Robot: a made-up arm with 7 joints.
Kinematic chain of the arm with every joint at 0, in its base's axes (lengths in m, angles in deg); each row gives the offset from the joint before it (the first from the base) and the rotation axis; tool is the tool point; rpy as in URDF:
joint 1: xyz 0 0 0.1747 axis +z
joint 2: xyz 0 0 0 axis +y
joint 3: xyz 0 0 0.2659 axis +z
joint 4: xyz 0.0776 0 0 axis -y
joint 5: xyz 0.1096 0 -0.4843 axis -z
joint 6: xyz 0 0 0 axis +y
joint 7: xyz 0.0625 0 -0.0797 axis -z
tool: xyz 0 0 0 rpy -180 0 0
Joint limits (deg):
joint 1: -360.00..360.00
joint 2: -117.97..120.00
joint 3: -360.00..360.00
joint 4: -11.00..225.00
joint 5: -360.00..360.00
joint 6: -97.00..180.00
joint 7: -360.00..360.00
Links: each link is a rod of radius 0.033 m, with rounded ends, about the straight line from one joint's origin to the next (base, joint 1, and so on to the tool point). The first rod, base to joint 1, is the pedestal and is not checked.
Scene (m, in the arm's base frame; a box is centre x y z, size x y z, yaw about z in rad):
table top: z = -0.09
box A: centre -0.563 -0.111 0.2 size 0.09 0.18 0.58 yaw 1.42
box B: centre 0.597 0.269 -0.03 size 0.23 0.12 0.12 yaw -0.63
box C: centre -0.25 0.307 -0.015 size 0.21 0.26 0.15 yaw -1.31
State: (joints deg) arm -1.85 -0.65 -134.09 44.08 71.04 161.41 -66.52
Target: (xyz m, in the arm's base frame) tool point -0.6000 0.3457 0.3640
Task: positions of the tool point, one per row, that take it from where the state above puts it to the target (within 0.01 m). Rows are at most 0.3 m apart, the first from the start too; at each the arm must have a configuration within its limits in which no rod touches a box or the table.
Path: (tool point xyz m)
1: -0.2103 -0.4298 0.2736
2: -0.1318 -0.4790 0.3676
3: -0.0285 -0.4958 0.4646
4: -0.1869 -0.4789 0.5011
5: -0.3424 -0.4079 0.5368
6: -0.4747 -0.2823 0.5696
7: -0.5630 -0.1110 0.5974
8: -0.6299 0.1186 0.4924
9: -0.6000 0.3457 0.3640

